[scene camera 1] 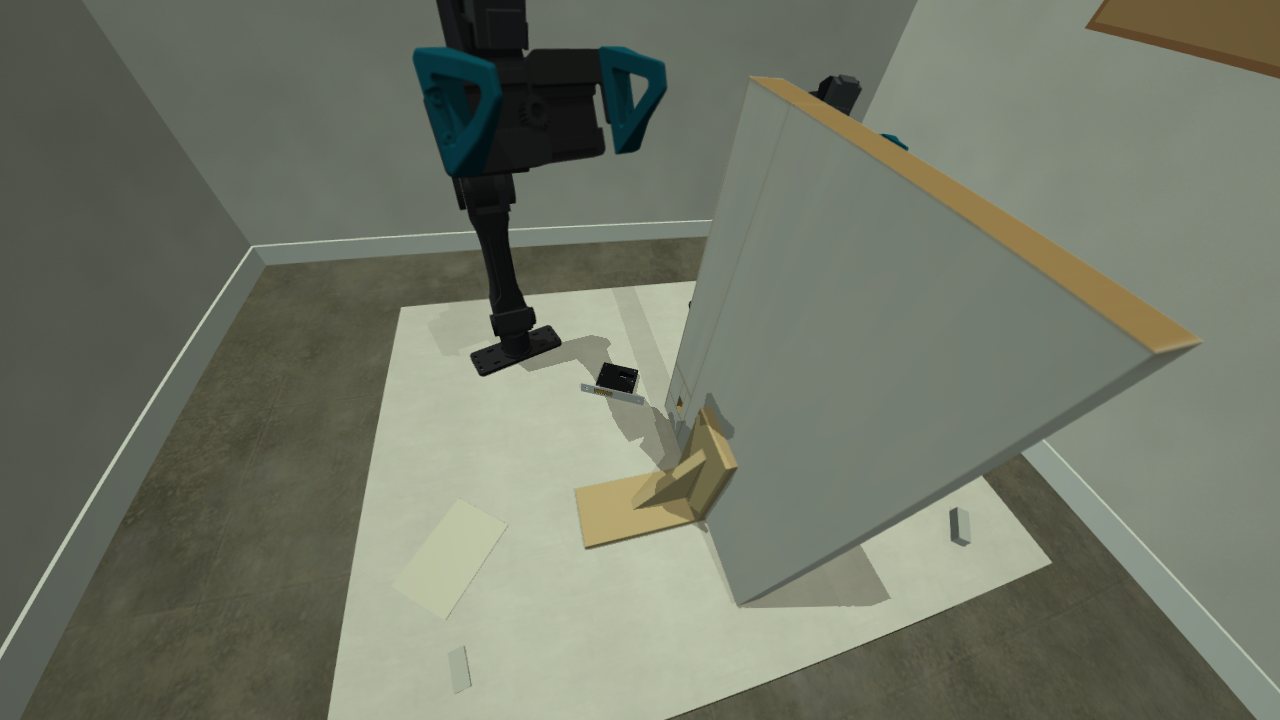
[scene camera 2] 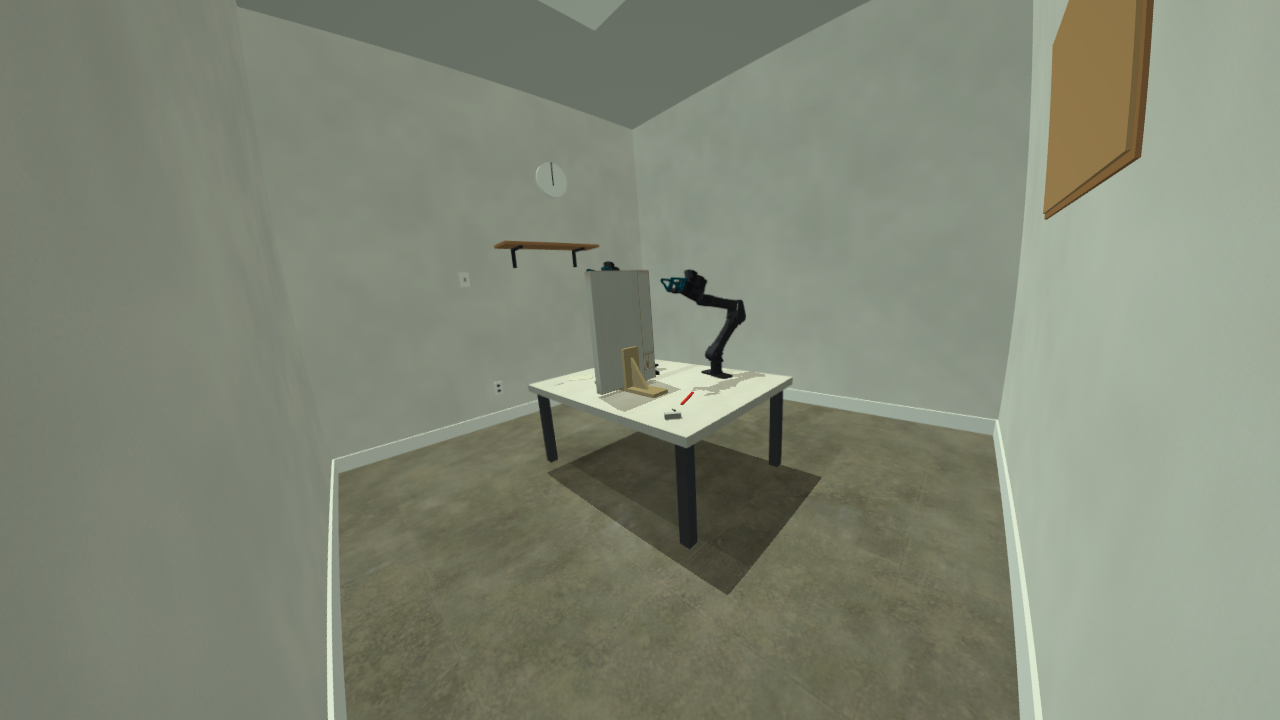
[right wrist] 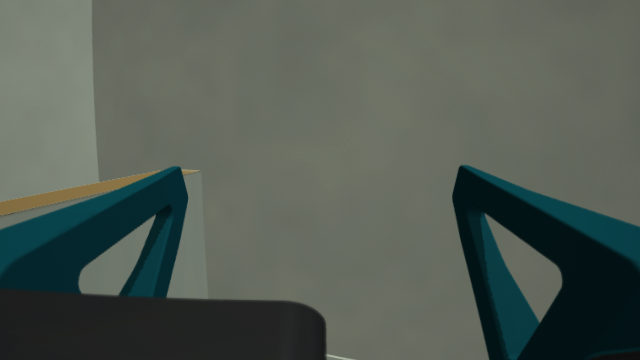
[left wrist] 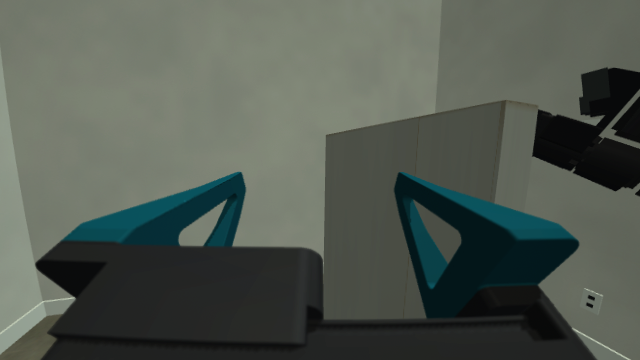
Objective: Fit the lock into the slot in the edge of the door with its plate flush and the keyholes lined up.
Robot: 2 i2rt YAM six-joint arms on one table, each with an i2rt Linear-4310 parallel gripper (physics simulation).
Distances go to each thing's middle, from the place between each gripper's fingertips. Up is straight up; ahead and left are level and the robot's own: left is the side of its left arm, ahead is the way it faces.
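The lock (scene camera 1: 610,384) is far below my right hand, far behind it and a fair way to the left of it. Counted from that same right hand, the tan wooden bracket (scene camera 1: 610,512) is 530 mm below, 210 mm to the left and 20 mm ahead, and the grey door (scene camera 1: 872,335) is 210 mm to the left, 20 mm ahead and 320 mm below.
From my left hand, I find the lock far below, far to the right and a fair way behind; by its middle, the lock is nearer to my left hand than to my right hand. The tan wooden bracket is 450 mm below my left hand, 160 mm ahead of it and 160 mm to the right of it. As for the grey door, my left hand is 230 mm above it, 160 mm short of it and 160 mm to the left of it, and going by their middles, the door is the nearest to my left hand of the things named here.
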